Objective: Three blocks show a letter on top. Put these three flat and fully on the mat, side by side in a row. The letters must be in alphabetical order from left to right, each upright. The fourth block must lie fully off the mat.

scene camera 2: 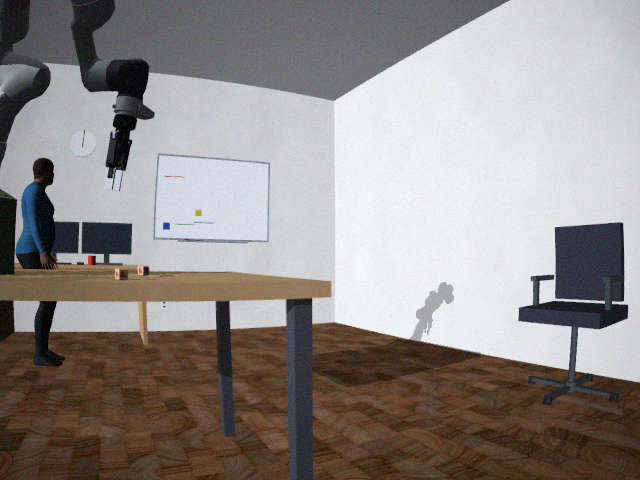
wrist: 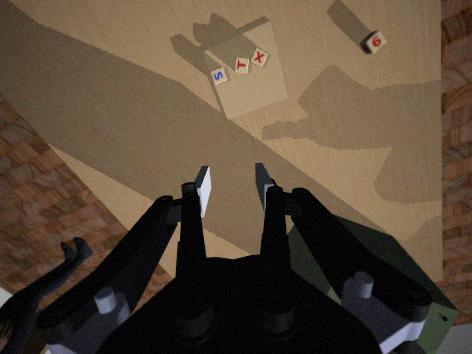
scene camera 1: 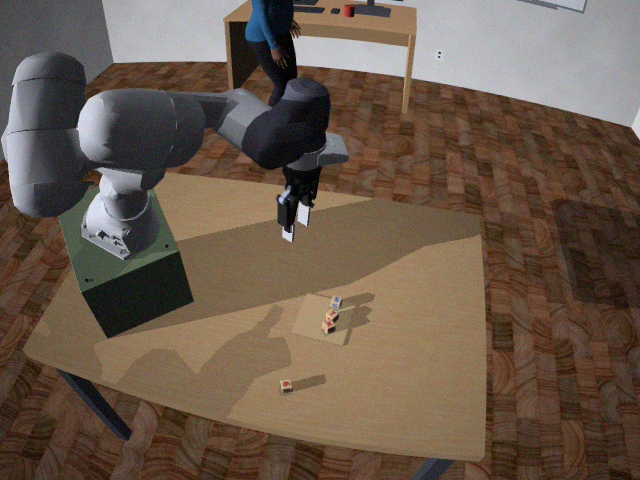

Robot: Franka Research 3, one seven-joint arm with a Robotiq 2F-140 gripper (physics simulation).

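The block with a blue S sits at the edge of the pale mat; whether it is fully on is unclear. The red T block and red X block lie on the mat, close together. The wrist view shows S, T, X from left to right in an uneven row, S and T turned sideways, X tilted. A fourth block, with a red 6 or 9 on top, lies off the mat. My gripper is partly open, empty, high above the table.
The green robot base stands at the table's left in scene camera 1. A person in blue stands behind the table near a desk. An office chair stands at the right of scene camera 2.
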